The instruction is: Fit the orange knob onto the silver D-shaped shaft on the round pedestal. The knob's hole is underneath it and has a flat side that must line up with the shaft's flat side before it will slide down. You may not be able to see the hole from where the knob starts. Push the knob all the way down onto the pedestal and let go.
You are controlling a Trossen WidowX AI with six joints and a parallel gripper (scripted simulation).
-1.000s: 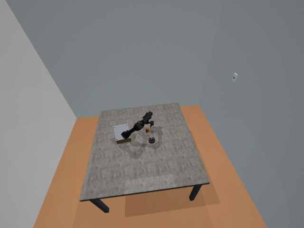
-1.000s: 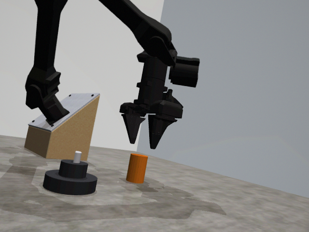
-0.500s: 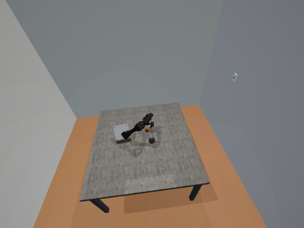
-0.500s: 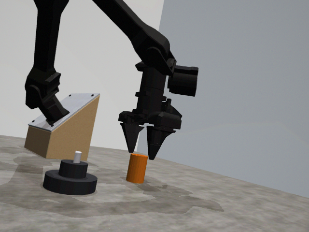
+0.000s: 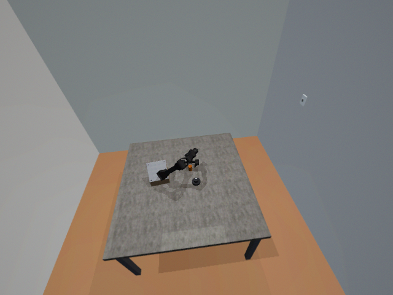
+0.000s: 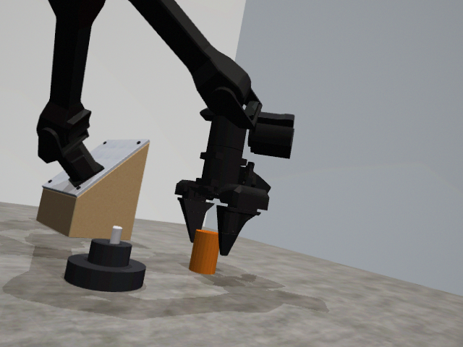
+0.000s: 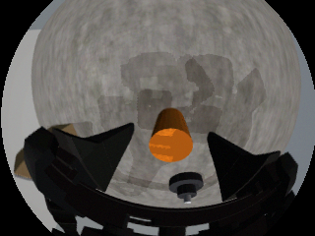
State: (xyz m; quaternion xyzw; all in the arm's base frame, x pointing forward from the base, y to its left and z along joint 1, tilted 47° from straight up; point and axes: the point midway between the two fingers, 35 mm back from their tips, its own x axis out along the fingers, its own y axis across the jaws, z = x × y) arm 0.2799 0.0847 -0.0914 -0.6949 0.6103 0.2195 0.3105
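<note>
The orange knob lies 1 cm above my gripper tip. Round my gripper tip: round pedestal: 17 cm to the right, 5 cm ahead.
</note>
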